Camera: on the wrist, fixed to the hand. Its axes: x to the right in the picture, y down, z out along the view.
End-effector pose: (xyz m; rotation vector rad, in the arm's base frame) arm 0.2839 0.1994 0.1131 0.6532 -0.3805 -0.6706
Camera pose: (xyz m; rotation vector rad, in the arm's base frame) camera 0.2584 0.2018 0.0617 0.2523 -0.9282 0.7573
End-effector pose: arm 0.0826 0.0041 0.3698 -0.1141 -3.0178 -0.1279
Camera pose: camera 0.1080 -0.0438 0.3885 2.2299 2.1782 -0.2055
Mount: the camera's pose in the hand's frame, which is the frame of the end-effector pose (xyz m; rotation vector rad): -0.0262 -0.0441 -0.0257 0.1156 -0.1832 1.5231
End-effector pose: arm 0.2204 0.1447 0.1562 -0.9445 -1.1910 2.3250
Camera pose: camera 0.2578 0.1698 0.1918 1.1179 0.1101 -1.8896
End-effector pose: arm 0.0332 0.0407 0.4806 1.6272 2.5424 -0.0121
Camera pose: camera 0.0016 0.0003 0.5063 2.8820 0.6790 -0.1460
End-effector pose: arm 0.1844 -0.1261 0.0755 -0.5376 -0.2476 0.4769
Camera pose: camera 0.1870 -0.1834 0.0754 -0.4909 0.0701 2.0095
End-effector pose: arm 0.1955 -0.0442 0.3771 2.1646 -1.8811 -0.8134
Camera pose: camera 0.2449 -0.0164 0.3861 0.1963 -2.7825 -0.4791
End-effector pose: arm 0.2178 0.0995 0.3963 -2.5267 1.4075 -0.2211
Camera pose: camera 0.2337 0.1407 0.4329 -0.7993 2.5609 0.2066
